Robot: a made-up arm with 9 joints. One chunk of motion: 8 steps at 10 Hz.
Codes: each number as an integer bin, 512 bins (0 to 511) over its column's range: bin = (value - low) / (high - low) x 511, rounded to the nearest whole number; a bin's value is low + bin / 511 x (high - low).
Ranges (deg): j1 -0.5..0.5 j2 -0.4..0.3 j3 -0.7..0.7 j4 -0.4..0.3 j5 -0.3..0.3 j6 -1.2..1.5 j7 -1..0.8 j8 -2.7..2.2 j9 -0.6..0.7
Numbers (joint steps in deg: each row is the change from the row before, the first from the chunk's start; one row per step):
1: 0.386 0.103 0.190 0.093 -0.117 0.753 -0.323 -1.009 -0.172
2: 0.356 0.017 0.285 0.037 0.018 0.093 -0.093 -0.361 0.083
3: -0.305 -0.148 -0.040 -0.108 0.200 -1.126 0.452 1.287 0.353
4: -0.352 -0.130 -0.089 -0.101 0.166 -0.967 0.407 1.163 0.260
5: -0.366 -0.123 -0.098 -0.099 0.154 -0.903 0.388 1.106 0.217
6: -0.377 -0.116 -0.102 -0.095 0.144 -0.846 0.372 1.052 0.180
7: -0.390 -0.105 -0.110 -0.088 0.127 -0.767 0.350 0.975 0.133
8: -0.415 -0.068 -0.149 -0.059 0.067 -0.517 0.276 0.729 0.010
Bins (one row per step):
1: 453 367 325 360 156 370 192 176 168
2: 437 304 360 319 271 245 257 244 268
3: 100 184 241 213 426 14 412 416 375
4: 76 197 223 218 397 44 399 403 338
5: 68 202 220 220 387 56 394 397 321
6: 63 207 218 223 378 67 389 391 307
7: 56 215 215 228 364 82 383 383 288
8: 43 242 201 249 313 129 362 358 240

